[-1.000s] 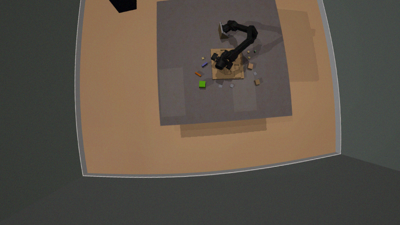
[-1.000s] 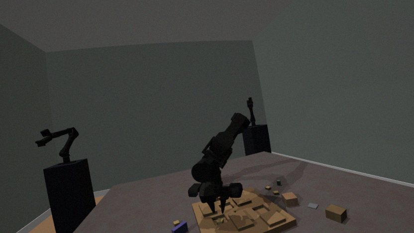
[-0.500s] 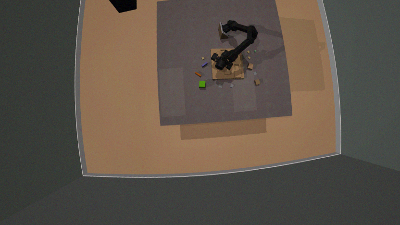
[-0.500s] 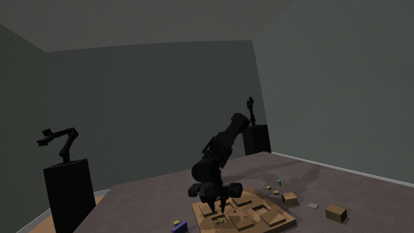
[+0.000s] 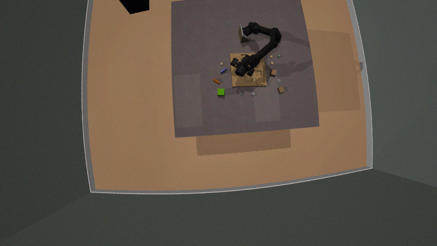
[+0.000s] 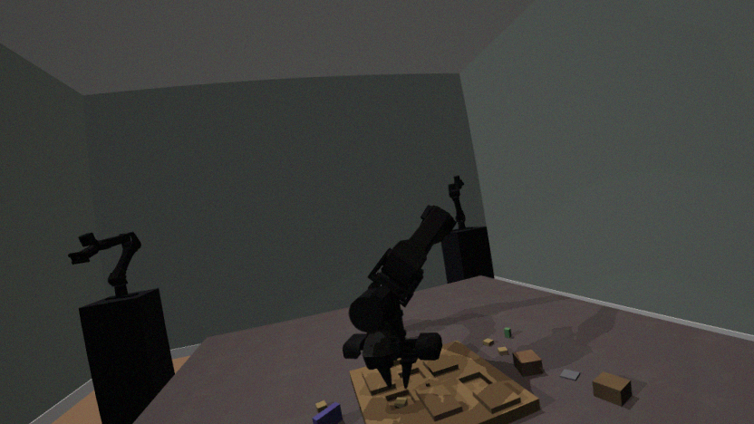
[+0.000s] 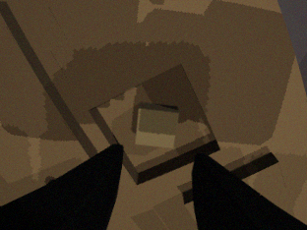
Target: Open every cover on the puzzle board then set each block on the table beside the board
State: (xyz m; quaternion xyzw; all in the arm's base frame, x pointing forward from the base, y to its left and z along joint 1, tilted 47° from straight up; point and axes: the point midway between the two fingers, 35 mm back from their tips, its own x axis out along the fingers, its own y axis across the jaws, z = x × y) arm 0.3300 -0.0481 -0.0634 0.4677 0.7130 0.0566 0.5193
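Right now my gripper tip is 2 cm past the purple piece, 14 cm to the left of it and 3 cm above it. The rest, counted from my gripper tip: orange stick: 6 cm ahead, 21 cm to the right, 4 cm below; green cube: 16 cm ahead, 19 cm to the right, 2 cm below; tiny green piece: 12 cm behind, 37 cm to the left, 4 cm below.
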